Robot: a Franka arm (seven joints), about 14 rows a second.
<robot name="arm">
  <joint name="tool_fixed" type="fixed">
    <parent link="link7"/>
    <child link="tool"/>
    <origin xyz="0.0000 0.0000 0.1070" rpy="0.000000 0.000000 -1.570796"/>
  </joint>
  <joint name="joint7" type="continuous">
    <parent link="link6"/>
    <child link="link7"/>
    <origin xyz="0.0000 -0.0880 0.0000" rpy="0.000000 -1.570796 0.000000"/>
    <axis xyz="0 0 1"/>
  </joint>
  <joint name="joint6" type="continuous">
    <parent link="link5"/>
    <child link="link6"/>
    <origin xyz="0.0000 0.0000 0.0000" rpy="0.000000 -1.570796 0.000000"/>
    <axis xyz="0 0 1"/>
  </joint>
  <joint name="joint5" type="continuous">
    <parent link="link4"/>
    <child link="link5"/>
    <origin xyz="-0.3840 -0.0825 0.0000" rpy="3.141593 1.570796 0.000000"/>
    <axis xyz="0 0 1"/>
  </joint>
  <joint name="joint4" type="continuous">
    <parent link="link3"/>
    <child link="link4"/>
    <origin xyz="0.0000 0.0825 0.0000" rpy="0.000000 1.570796 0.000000"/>
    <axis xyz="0 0 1"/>
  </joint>
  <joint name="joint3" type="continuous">
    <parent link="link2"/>
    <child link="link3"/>
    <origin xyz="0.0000 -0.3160 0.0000" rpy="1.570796 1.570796 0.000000"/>
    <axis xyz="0 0 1"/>
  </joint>
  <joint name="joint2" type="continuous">
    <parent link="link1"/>
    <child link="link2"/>
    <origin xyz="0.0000 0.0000 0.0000" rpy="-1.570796 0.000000 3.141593"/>
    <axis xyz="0 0 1"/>
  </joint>
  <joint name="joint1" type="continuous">
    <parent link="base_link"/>
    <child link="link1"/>
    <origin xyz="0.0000 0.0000 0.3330" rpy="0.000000 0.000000 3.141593"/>
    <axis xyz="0 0 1"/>
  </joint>
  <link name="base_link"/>
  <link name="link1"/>
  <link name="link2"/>
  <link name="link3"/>
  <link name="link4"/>
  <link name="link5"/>
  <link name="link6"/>
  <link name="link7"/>
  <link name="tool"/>
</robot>
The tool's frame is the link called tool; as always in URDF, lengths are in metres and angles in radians. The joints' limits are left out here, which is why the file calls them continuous.
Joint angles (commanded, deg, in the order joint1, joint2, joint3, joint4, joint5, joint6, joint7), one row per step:
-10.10 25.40 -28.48 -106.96 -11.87 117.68 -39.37
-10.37 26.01 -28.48 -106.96 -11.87 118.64 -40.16
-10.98 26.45 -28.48 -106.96 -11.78 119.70 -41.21
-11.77 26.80 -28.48 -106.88 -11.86 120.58 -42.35
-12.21 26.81 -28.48 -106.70 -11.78 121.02 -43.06
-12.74 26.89 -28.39 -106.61 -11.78 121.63 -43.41
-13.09 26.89 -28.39 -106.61 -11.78 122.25 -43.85
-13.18 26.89 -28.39 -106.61 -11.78 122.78 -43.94
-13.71 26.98 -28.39 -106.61 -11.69 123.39 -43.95
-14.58 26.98 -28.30 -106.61 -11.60 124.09 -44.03
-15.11 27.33 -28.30 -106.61 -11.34 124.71 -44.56
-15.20 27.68 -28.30 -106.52 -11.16 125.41 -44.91
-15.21 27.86 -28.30 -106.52 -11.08 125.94 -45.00
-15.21 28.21 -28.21 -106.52 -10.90 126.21 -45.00
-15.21 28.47 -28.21 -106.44 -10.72 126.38 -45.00
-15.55 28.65 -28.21 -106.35 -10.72 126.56 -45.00
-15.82 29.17 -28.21 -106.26 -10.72 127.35 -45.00
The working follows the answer.
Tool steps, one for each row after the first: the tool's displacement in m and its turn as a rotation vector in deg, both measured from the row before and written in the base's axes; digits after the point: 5 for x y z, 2 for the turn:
-0.00021 -0.00286 -0.00483 -0.02 -0.04 0.79
-0.00217 -0.00572 -0.00315 0.05 -0.28 0.67
-0.00344 -0.00736 -0.00185 0.00 -0.16 0.63
-0.00117 -0.00428 0.00160 -0.01 -0.39 0.35
-0.00147 -0.00430 0.00031 -0.16 -0.42 0.11
-0.00119 -0.00333 0.00066 -0.14 -0.41 0.28
0.00044 -0.00112 0.00058 -0.22 -0.41 0.18
-0.00258 -0.00472 -0.00022 -0.22 -0.45 -0.36
-0.00426 -0.00687 0.00056 -0.23 -0.60 -0.52
-0.00284 -0.00454 -0.00275 0.07 -0.19 0.02
0.00095 -0.00128 -0.00199 -0.12 -0.31 0.39
0.00084 -0.00039 -0.00115 -0.16 -0.27 0.21
0.00087 0.00066 -0.00335 0.08 0.01 0.06
0.00056 -0.00015 -0.00181 0.02 -0.05 -0.04
-0.00187 -0.00305 -0.00091 -0.10 -0.03 -0.26
-0.00052 -0.00283 -0.00352 -0.32 -0.18 0.03

Tool pose at each row, in the base's axes (x y z in m, rotation vector in deg; rounded; the steps above come from the unrounded poses):
0.48133 -0.37683 0.29274 166.69 12.54 -34.37
0.48111 -0.37970 0.28791 166.46 13.67 -34.19
0.47894 -0.38542 0.28476 166.38 14.61 -33.67
0.47550 -0.39278 0.28291 166.22 15.49 -33.32
0.47434 -0.39706 0.28451 166.19 15.94 -32.70
0.47286 -0.40136 0.28482 166.08 15.98 -32.06
0.47167 -0.40469 0.28548 165.95 16.27 -31.42
0.47211 -0.40581 0.28606 165.76 16.40 -30.79
0.46953 -0.41054 0.28584 165.73 15.74 -30.19
0.46527 -0.41741 0.28640 165.76 14.83 -29.40
0.46243 -0.42194 0.28366 165.86 14.85 -29.12
0.46337 -0.42323 0.28167 165.69 15.32 -28.60
0.46422 -0.42362 0.28052 165.53 15.53 -28.17
0.46508 -0.42296 0.27717 165.59 15.64 -28.17
0.46564 -0.42312 0.27536 165.62 15.58 -28.10
0.46377 -0.42616 0.27445 165.60 15.18 -28.09
0.46325 -0.42899 0.27094 165.31 15.10 -27.82

